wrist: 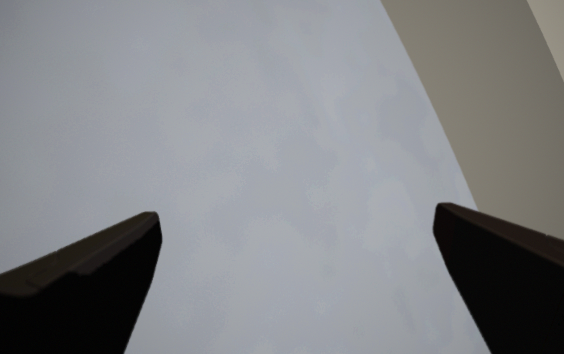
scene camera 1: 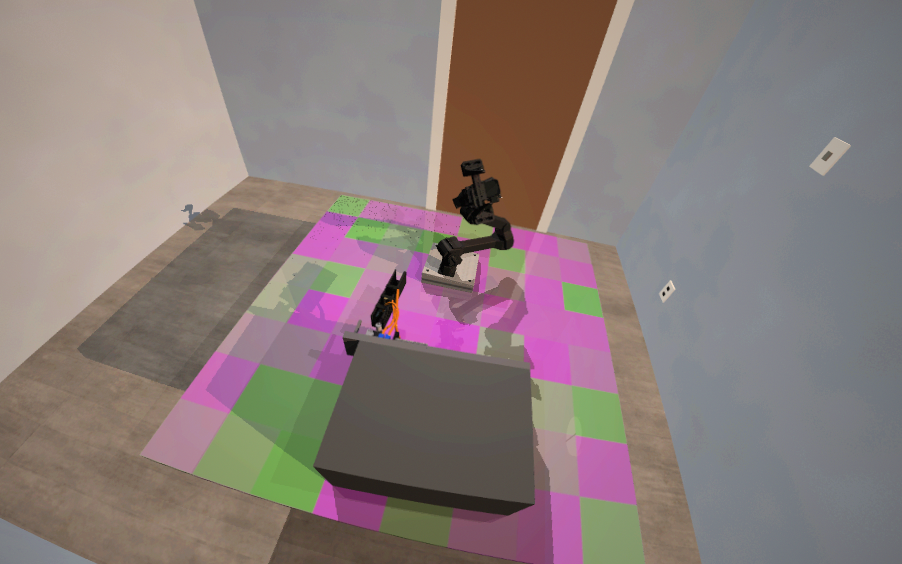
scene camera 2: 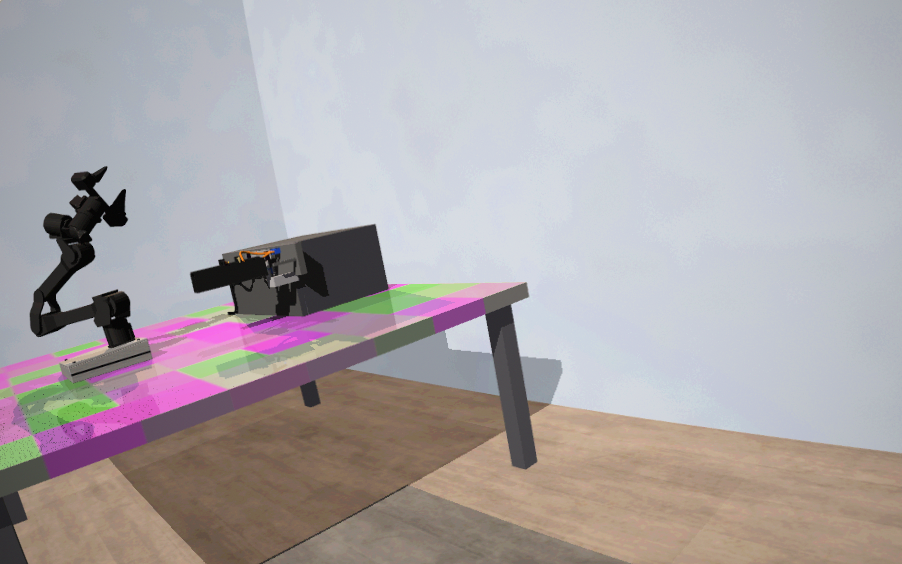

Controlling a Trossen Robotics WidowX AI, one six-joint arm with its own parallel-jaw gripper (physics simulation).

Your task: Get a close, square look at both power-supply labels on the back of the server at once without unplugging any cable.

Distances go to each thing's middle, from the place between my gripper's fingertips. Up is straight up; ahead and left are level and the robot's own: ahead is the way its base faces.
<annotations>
My gripper is now 31 cm above the bracket (scene camera 2: 224, 274), 22 cm to the left of it and 20 cm short of it.
</annotations>
